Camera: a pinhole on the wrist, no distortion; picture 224 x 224 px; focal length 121.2 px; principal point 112.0 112.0 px. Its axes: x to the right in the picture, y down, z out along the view. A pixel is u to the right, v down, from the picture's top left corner.
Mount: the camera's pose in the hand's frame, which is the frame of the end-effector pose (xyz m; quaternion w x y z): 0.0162 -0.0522 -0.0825 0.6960 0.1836 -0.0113 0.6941
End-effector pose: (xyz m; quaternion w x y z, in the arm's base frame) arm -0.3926 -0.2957 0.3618 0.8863 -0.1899 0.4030 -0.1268
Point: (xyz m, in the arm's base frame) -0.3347 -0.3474 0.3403
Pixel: 169 77
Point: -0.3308 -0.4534 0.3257
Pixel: 65 19
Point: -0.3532 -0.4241 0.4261
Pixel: 68 127
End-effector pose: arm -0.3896 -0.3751 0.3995 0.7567 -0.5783 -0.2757 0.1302
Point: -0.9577 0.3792 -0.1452
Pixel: outside the picture
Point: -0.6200 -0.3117 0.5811
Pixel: 91 195
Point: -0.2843 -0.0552 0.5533
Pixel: 149 44
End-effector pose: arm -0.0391 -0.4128 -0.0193 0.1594 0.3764 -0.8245 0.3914
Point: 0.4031 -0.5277 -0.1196
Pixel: outside the picture
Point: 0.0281 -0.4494 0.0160
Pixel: 103 175
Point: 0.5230 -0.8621 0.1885
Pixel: outside the picture
